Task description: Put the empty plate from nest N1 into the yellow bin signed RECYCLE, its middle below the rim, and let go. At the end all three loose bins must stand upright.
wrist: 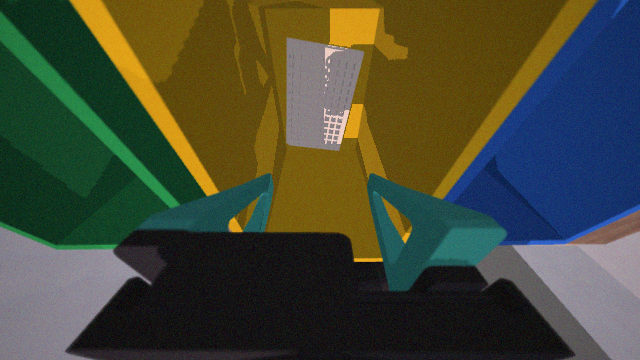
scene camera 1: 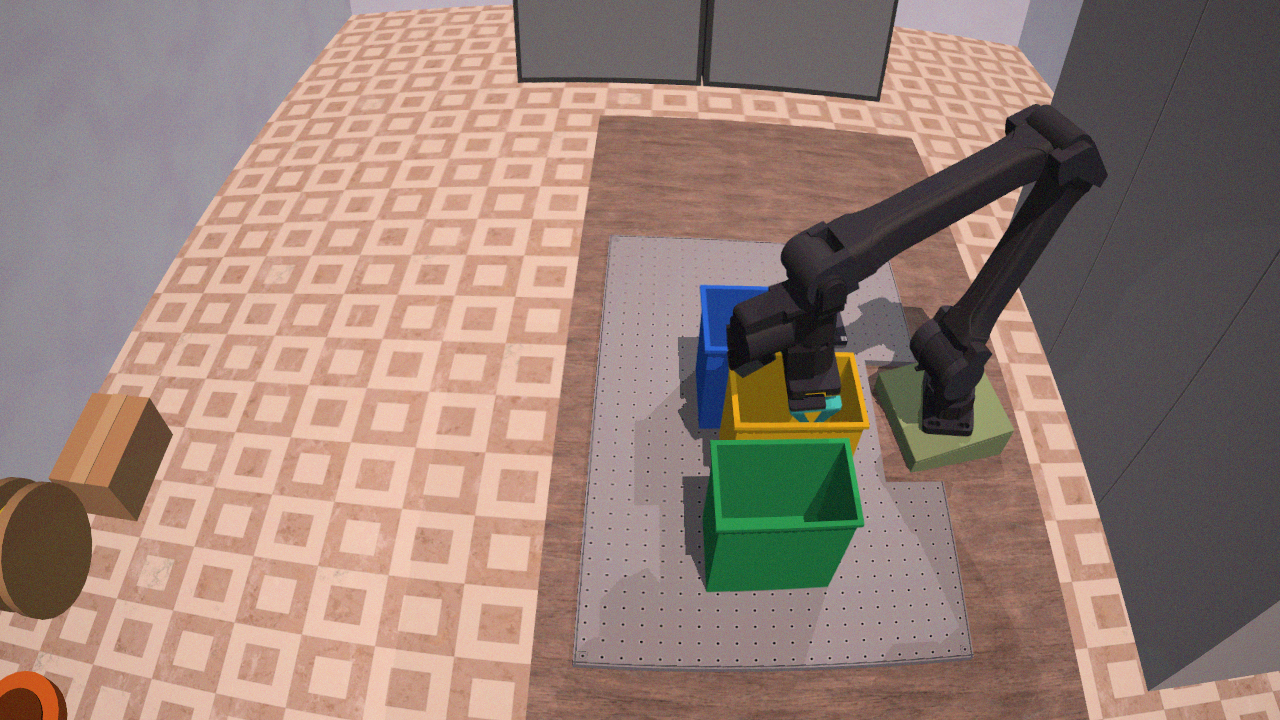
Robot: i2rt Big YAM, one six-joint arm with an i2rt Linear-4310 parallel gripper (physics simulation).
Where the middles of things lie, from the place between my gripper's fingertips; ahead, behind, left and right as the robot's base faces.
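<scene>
The white gridded plate [wrist: 320,79] is 130 mm below my hand and 10 mm ahead of it. I find the blue bin [scene camera 1: 717,301] 80 mm ahead of my hand, 120 mm to the right and 50 mm below, while the green bin [scene camera 1: 779,514] is 150 mm to the left of my hand, 10 mm ahead of it and 50 mm below it. That leaves the yellow bin [scene camera 1: 756,407], 20 mm ahead of my hand and 50 mm below it. Going by their middles, the yellow bin is the nearest to my hand of the things named here.
</scene>
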